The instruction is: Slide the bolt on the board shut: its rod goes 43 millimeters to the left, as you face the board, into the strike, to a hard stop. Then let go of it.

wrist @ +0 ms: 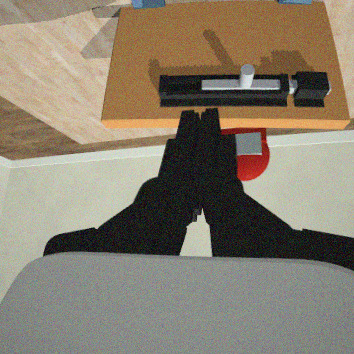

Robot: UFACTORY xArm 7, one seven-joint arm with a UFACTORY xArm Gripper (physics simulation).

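Frame: origin at the arm's base, x left, y back, z up, level; centimetres.
Where they show: gripper, fingertip midpoint: point(204, 133).
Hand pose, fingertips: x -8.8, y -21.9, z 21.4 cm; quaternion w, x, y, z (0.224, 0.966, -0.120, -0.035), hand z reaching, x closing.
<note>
Each offset is from my fingertips to the top centre of the thing. "*": to the spot under its first point.
The wooden board @[dx -3.9, dy -13.1, dz -7.4 cm] point(165, 30) fills the upper part of the wrist view. The black bolt housing @[* dx -7.1, dy -9.7, dz -10.3 cm] point(180, 90) lies along its lower part, with the light grey rod @[* dx -3.3, dy -11.0, dz -10.7 cm] point(220, 85) in its slot. The round pale knob @[dx -0.6, dy -10.9, dz -10.3 cm] point(247, 75) stands up from the rod, right of the slot's middle. The black strike @[* dx +5.2, dy -13.8, dz -10.3 cm] point(312, 85) is at the right; the rod shows in the gap before it, and a light tip shows at its far side. My gripper point(204, 133) is shut and empty. Its fingertips are below the housing in the view, to the left of the knob and apart from it.
A red rounded object point(254, 167) with a grey square face point(248, 144) shows past the board's lower edge, partly behind the right finger. Two blue blocks point(148, 3) point(295, 1) show at the board's top edge. Wood-look flooring point(50, 80) shows at the left.
</note>
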